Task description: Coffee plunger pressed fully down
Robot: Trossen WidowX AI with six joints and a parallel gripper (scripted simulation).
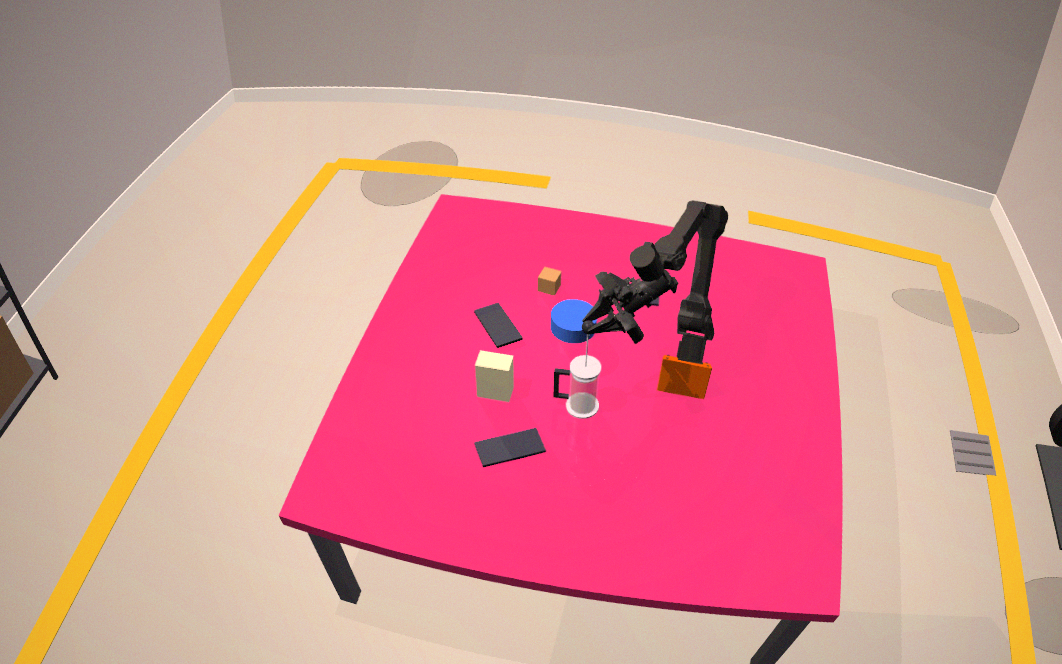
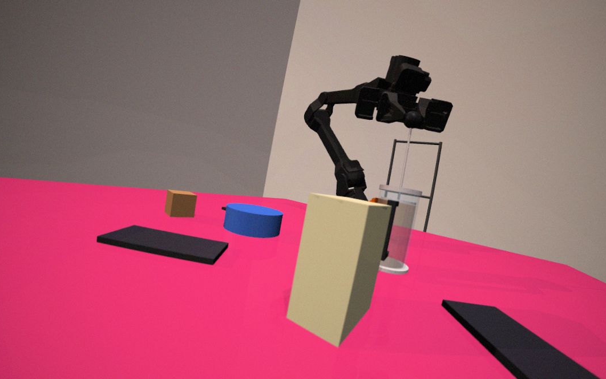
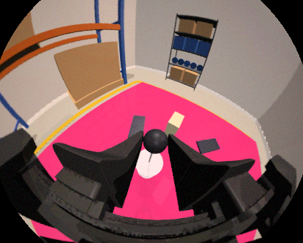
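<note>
My gripper tip is now 130 mm above the glass coffee press and 10 mm short of it. Round my gripper tip: blue disc 270 mm to the right, 240 mm below, 70 mm ahead; cream box 210 mm below, 200 mm ahead.
</note>
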